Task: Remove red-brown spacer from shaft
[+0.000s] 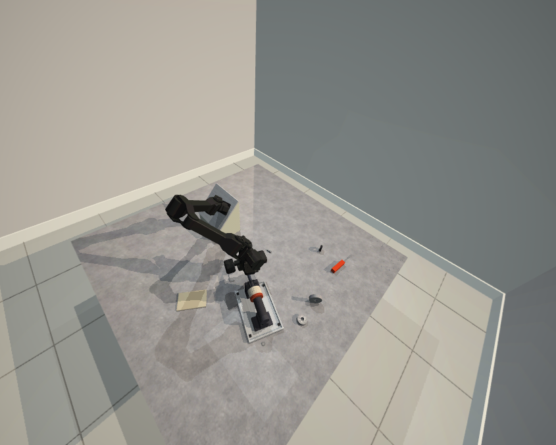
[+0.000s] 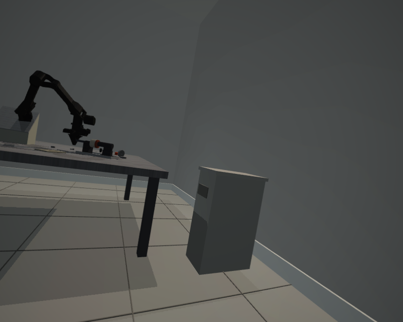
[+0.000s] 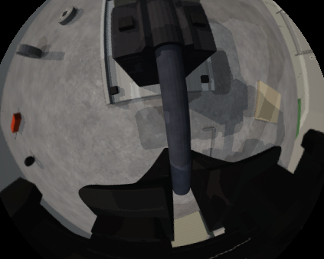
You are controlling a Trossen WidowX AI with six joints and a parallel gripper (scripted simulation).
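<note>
Now: gripper tip 6 cm short of the dark shaft, 3 cm to the left of it and 3 cm below it. Also, from my gripper tip: black piece (40 cm to the left, 20 cm ahead, 3 cm below); beige card (24 cm to the right, 10 cm behind, 4 cm below); red-brown spacer (14 cm ahead, 8 cm to the right, 3 cm above).
</note>
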